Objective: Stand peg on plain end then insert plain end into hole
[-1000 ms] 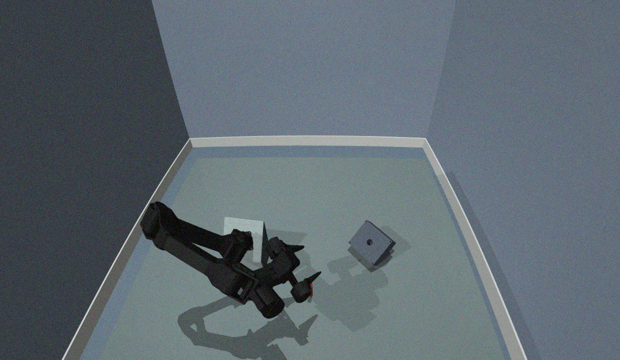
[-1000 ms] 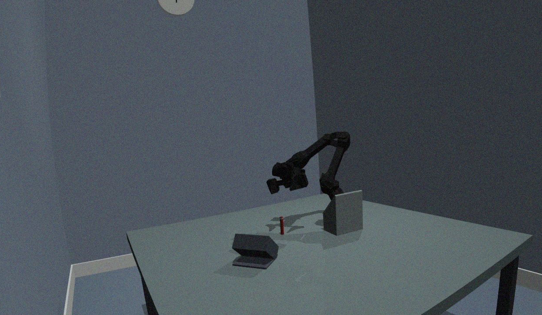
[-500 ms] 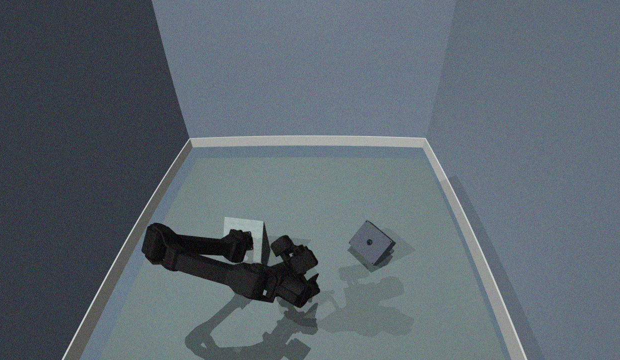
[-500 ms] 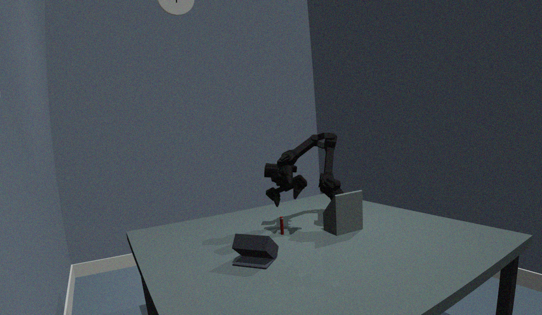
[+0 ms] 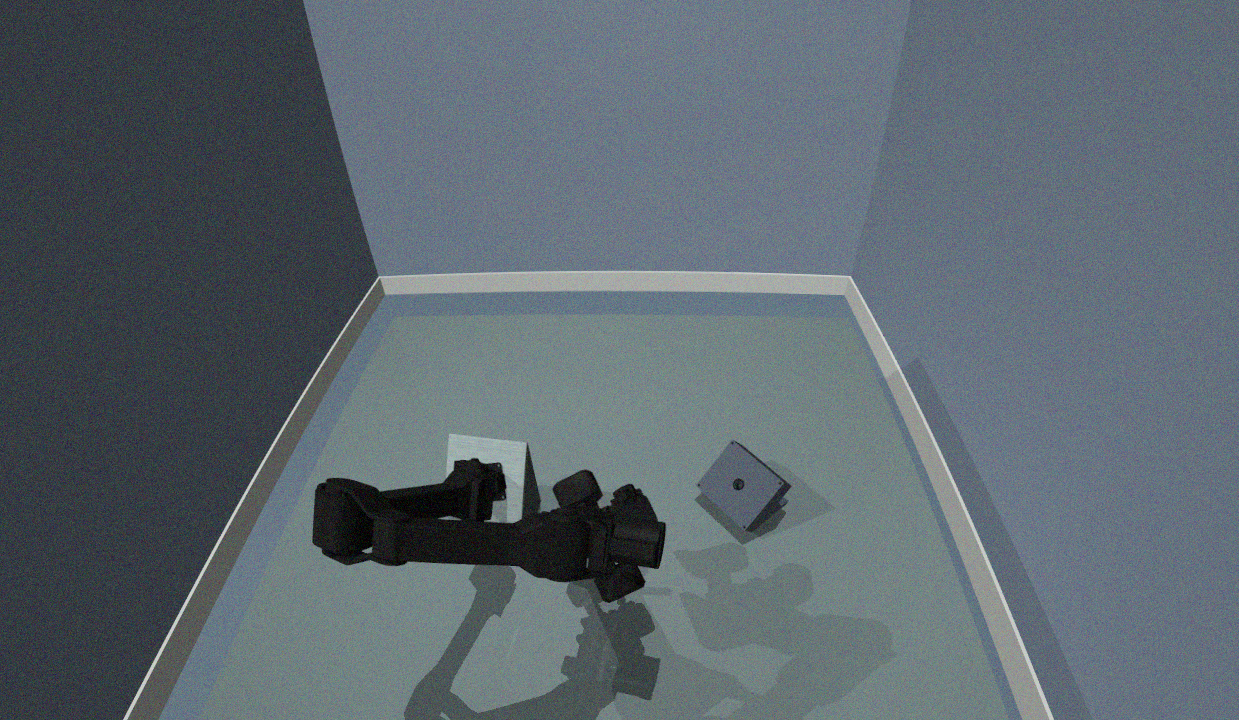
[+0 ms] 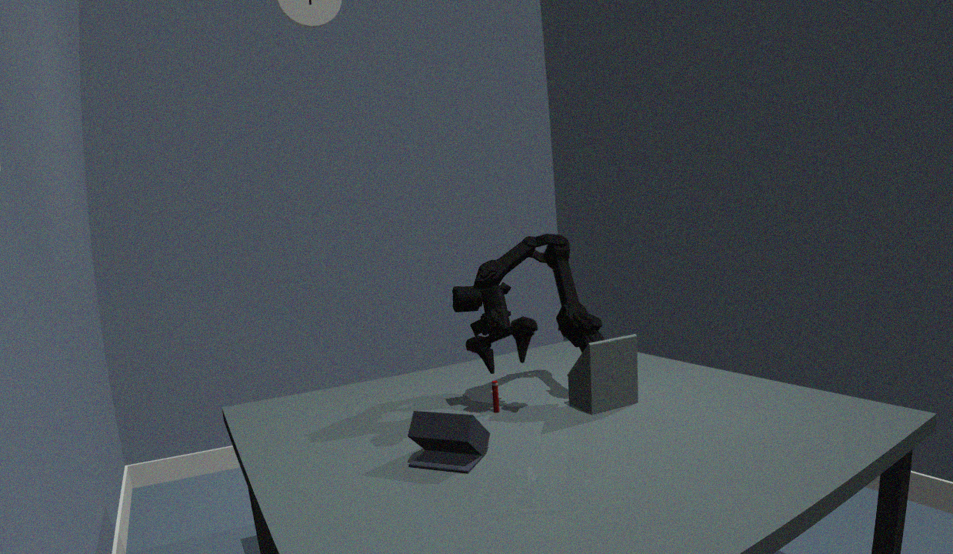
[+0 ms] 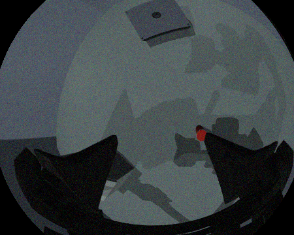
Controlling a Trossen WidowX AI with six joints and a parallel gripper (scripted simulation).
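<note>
My gripper tip is 6 cm above the peg, 4 cm to the left of it and 1 cm short of it. Also, from my gripper tip: panel: 25 cm ahead, 14 cm to the left, 7 cm below.
</note>
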